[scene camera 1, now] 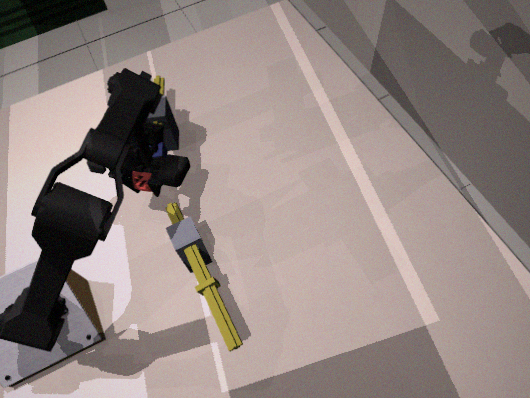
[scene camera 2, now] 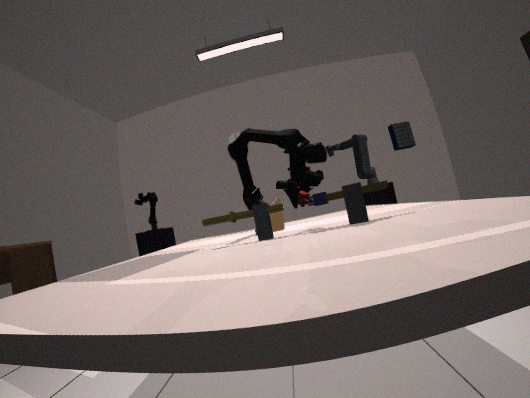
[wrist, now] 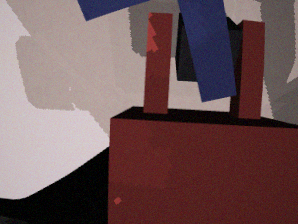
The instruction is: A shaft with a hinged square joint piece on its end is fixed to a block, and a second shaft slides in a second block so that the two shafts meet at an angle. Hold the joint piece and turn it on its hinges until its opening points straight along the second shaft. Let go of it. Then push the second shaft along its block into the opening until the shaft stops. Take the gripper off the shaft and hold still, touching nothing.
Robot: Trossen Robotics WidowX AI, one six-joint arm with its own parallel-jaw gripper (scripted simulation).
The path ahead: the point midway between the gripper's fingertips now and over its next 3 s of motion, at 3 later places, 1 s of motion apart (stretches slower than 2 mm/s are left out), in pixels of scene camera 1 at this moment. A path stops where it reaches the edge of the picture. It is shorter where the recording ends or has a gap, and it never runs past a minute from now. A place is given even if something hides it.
My gripper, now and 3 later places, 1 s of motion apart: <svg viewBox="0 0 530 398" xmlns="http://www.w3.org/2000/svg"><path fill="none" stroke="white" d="M148 193L157 194L164 192L161 191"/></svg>
